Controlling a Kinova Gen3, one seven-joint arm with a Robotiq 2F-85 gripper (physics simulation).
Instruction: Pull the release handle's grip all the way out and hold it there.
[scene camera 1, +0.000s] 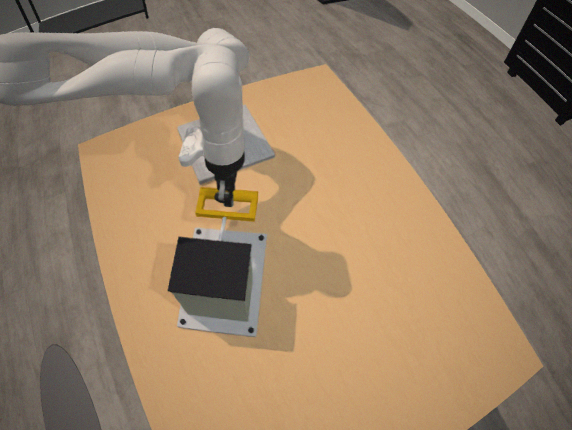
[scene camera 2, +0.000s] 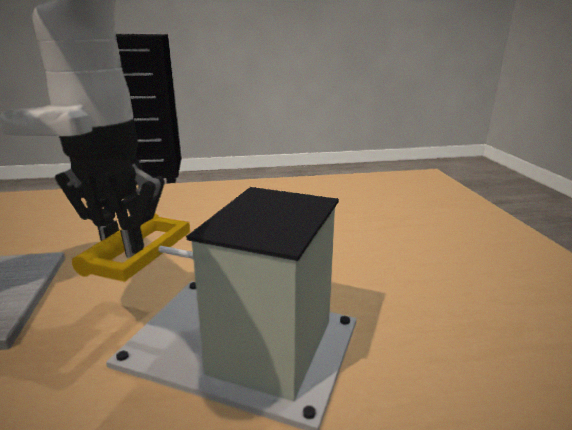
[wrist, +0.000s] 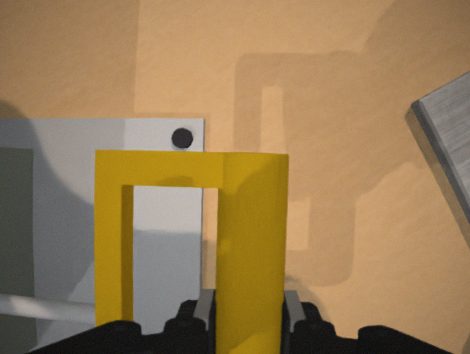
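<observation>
The yellow rectangular grip (scene camera 1: 240, 217) (scene camera 2: 107, 270) (wrist: 252, 240) hangs level above the table. A light rod (scene camera 1: 223, 227) (scene camera 2: 175, 251) (wrist: 50, 306) runs from it to the grey-green housing (scene camera 2: 250, 300) (wrist: 15, 225), which has a black top (scene camera 1: 215, 267). A clear length of rod shows between grip and housing. My gripper (scene camera 1: 225, 200) (scene camera 2: 119, 242) (wrist: 248, 312) points down and is shut on the grip's thick outer bar, one finger on each side, one of them inside the opening. The rod's inner end is hidden in the housing.
The housing stands on a pale base plate (scene camera 1: 257, 295) (scene camera 2: 160, 330) (wrist: 165, 210) with dark bolts at its corners. A grey slab (scene camera 1: 257, 145) (scene camera 2: 25, 290) (wrist: 450, 130) lies on the table beyond the grip, on the side away from the housing, partly under the arm in scene camera 1.
</observation>
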